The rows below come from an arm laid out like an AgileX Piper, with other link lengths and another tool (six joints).
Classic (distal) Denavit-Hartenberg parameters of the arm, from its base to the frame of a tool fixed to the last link. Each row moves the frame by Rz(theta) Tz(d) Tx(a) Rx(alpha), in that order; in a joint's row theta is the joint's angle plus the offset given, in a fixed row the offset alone. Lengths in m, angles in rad.
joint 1: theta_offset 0; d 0.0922; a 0; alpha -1.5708
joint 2: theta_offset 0.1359; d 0; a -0.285; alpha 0
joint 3: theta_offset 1.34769; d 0; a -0.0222; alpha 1.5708
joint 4: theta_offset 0; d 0.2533; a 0; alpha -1.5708
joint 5: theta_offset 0; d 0; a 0; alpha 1.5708
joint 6: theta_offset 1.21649; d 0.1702; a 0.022; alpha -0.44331
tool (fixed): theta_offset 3.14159; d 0.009; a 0; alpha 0
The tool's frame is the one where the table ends.
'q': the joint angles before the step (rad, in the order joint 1, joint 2, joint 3, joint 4, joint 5, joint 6). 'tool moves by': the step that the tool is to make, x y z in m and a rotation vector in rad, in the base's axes. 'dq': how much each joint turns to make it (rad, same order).
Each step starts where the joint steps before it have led.
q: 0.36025, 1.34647, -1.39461, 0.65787, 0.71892, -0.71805
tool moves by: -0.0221, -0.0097, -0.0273, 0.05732, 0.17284, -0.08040
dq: -0.00002, -0.08092, 0.14475, -0.03066, 0.00736, 0.18160
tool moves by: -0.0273, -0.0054, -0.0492, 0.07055, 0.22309, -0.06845
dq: -0.00014, -0.07230, 0.21173, 0.05198, -0.00606, 0.12323
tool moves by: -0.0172, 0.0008, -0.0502, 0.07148, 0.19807, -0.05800
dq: 0.00014, -0.00972, 0.18533, 0.12447, -0.03557, 0.02548
